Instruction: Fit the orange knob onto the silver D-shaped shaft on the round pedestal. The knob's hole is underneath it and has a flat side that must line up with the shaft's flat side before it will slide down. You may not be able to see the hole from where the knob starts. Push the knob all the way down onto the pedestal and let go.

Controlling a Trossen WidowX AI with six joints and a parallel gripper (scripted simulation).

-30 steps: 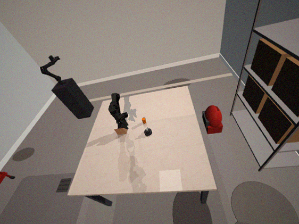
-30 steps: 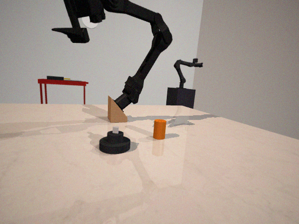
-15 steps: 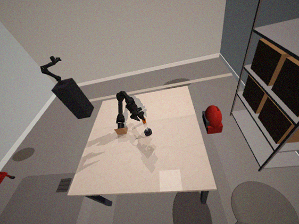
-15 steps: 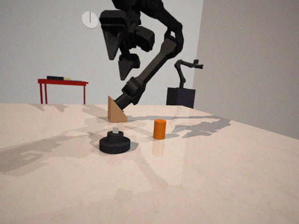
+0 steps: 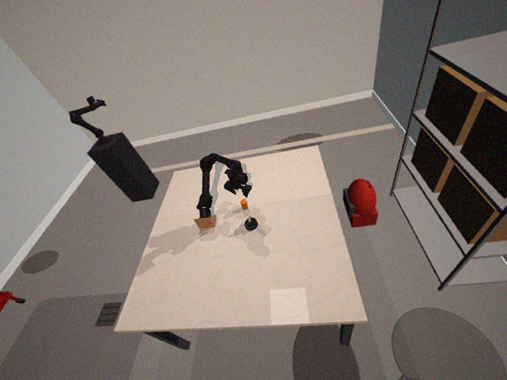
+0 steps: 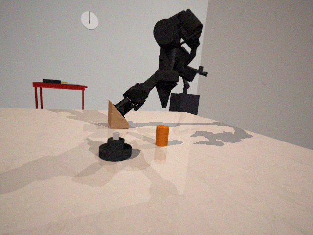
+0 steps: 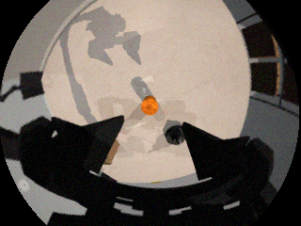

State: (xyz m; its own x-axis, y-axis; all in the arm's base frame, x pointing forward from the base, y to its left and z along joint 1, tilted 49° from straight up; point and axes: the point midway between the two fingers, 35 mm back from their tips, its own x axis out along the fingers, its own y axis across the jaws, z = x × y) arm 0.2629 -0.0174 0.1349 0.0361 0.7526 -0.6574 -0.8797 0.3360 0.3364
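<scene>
The orange knob lies 80 mm below my gripper tip and 10 mm behind it. From my gripper tip the other things lie so: round pedestal: 150 mm to the right, 100 mm below, 40 mm ahead.
</scene>
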